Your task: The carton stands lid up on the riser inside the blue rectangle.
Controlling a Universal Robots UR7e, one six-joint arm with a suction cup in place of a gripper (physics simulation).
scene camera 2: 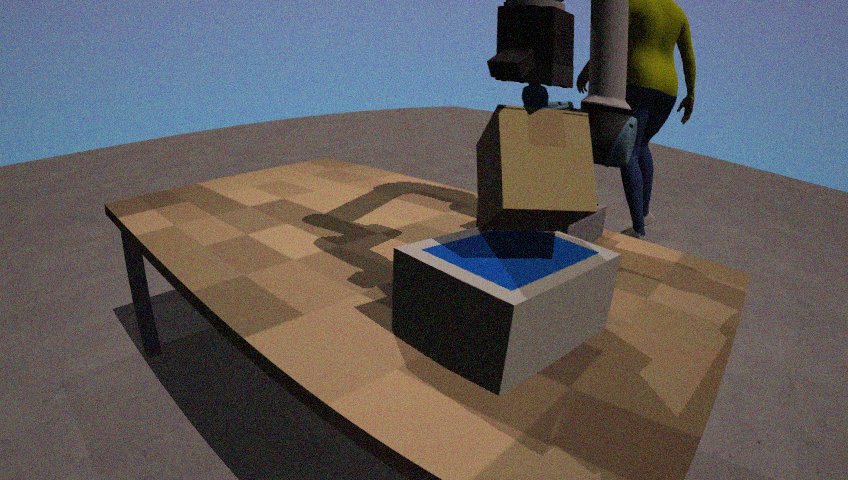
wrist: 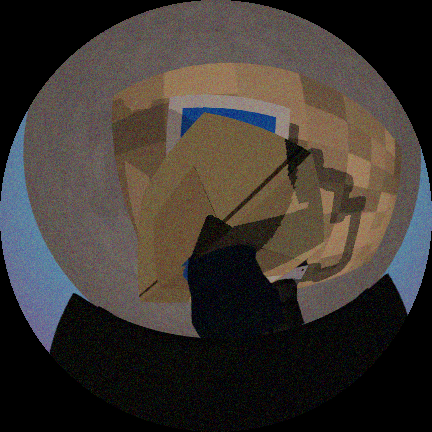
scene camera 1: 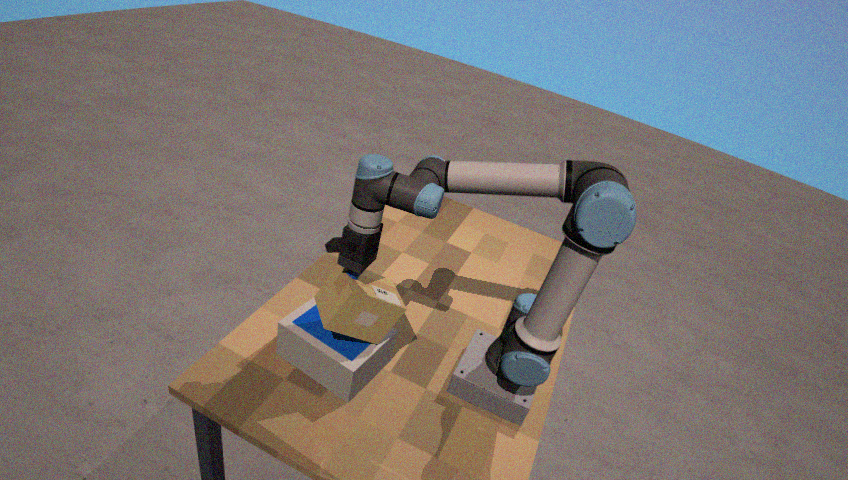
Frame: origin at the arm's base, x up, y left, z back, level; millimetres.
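Seen in the pictures: hand, tool point: (scene camera 2: 533,119) (wrist: 233,256) (scene camera 1: 354,277); arm's base, link origin: (wrist: 277,289).
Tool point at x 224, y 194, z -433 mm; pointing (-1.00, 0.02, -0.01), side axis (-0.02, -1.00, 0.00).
Note:
Offsets run from my tool point to a thing's top centre. Level surfaces: height alone.
The brown carton (scene camera 1: 351,306) (scene camera 2: 547,172) (wrist: 237,150) hangs tilted from my suction cup (scene camera 1: 351,275) (scene camera 2: 535,98) (wrist: 225,282), which is on its taped top. Its lower end is over the back part of the pale grey riser @(dz -18, dx -175, dy +3 mm) (scene camera 1: 312,359) (scene camera 2: 559,333) (wrist: 283,120). The carton overhangs one side of the riser in scene camera 1. Its dark shadow falls on the blue rectangle @(dz -18, dx -175, dy +3 mm) (scene camera 1: 345,347) (scene camera 2: 511,274) (wrist: 260,120) on the riser's top. The carton hides part of the rectangle in every view. Whether its lowest edge touches the riser is hard to tell.
The arm's grey base plate (scene camera 1: 476,368) is bolted to the wooden table @(dx -295 mm) (scene camera 1: 255,336) (scene camera 2: 285,303), to the right of the riser in scene camera 1. A person in a yellow top (scene camera 2: 657,53) stands on the floor behind the arm in scene camera 2.

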